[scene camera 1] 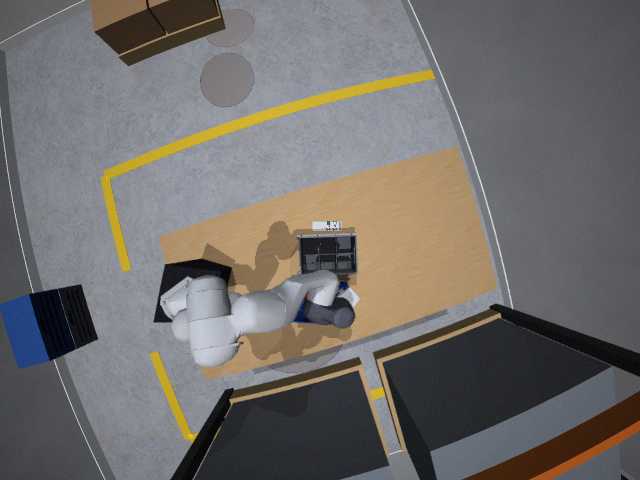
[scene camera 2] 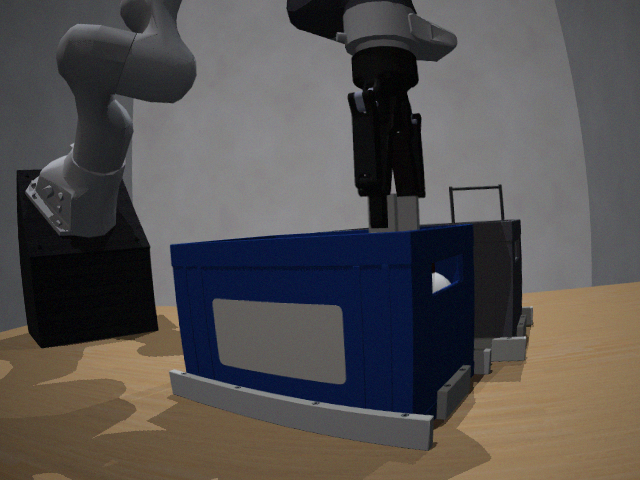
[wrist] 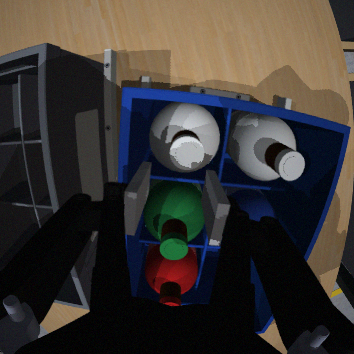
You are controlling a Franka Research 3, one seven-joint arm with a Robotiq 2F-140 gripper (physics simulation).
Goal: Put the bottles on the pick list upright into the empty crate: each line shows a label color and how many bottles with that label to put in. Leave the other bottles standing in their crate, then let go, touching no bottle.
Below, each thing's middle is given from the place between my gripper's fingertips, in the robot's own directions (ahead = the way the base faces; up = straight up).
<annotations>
Now: the green bottle (wrist: pixel 172 213) 50 mm below my hand, 50 mm behind it and 30 mm to the left of it. The rest, counted from my hand: blue bottle (wrist: pixel 252 200) (100 mm behind, 50 mm below, 40 mm to the right).
</annotations>
